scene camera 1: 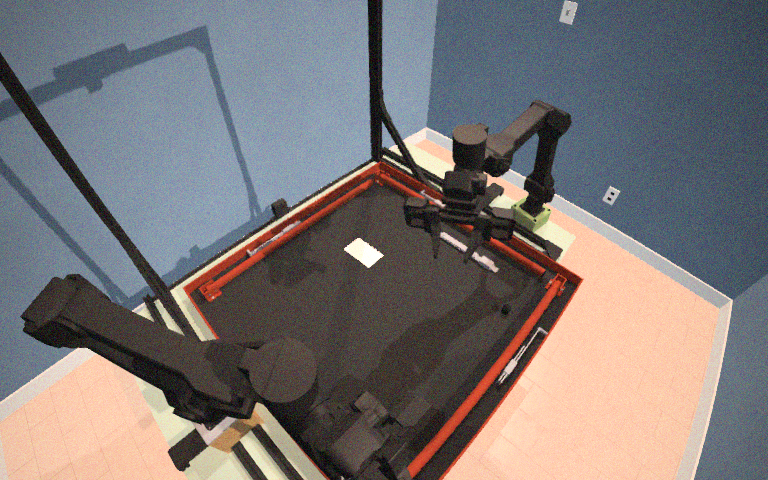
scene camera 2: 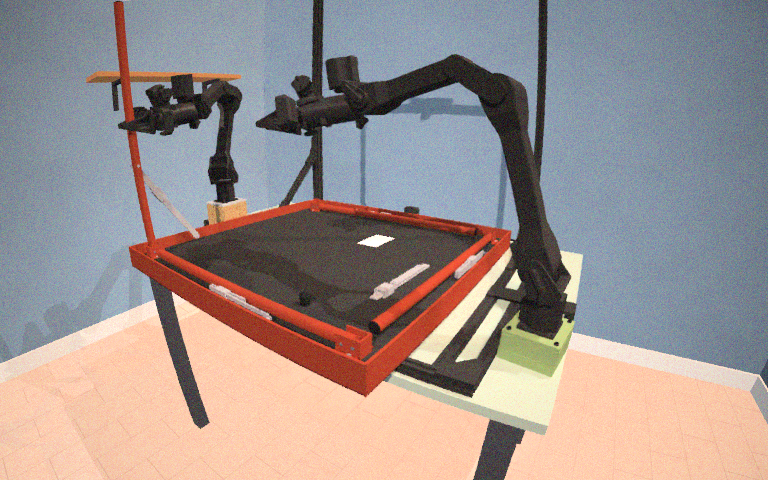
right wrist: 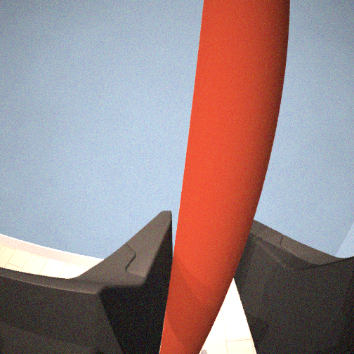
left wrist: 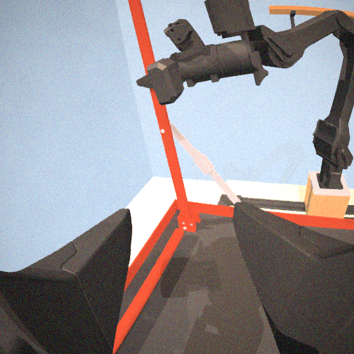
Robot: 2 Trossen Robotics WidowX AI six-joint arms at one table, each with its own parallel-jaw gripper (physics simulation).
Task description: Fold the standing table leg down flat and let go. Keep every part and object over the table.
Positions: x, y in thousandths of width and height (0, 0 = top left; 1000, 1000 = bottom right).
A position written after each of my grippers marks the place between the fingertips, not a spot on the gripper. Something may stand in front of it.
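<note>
My left gripper (scene camera 1: 585, 543) (scene camera 2: 339, 261) (left wrist: 516, 609). My right gripper (scene camera 2: 157, 264) (right wrist: 555, 620) (left wrist: 397, 227). Red table leg (scene camera 2: 173, 284) (right wrist: 682, 168).
</note>
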